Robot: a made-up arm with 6 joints. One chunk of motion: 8 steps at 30 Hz.
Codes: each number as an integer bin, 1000 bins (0 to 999) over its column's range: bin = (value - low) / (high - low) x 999, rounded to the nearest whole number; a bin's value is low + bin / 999 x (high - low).
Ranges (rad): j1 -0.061..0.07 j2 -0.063..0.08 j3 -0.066..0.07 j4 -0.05..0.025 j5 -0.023..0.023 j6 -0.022..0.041
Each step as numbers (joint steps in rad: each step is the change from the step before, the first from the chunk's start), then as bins.
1 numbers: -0.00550 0.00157 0.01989 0.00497 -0.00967 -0.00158
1 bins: 423 451 631 732 289 324
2 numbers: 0.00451 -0.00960 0.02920 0.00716 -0.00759 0.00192
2 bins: 500 373 699 761 335 379
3 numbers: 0.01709 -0.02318 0.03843 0.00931 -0.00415 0.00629
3 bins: 596 278 767 790 409 449
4 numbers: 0.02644 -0.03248 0.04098 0.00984 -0.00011 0.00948
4 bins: 667 213 786 797 497 499
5 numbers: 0.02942 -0.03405 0.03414 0.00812 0.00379 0.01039
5 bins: 690 202 736 774 582 514
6 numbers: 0.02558 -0.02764 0.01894 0.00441 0.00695 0.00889
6 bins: 660 247 624 725 650 490
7 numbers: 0.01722 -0.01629 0.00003 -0.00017 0.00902 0.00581
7 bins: 597 326 485 664 695 441
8 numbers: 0.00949 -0.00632 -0.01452 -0.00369 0.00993 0.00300
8 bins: 538 396 378 617 715 396
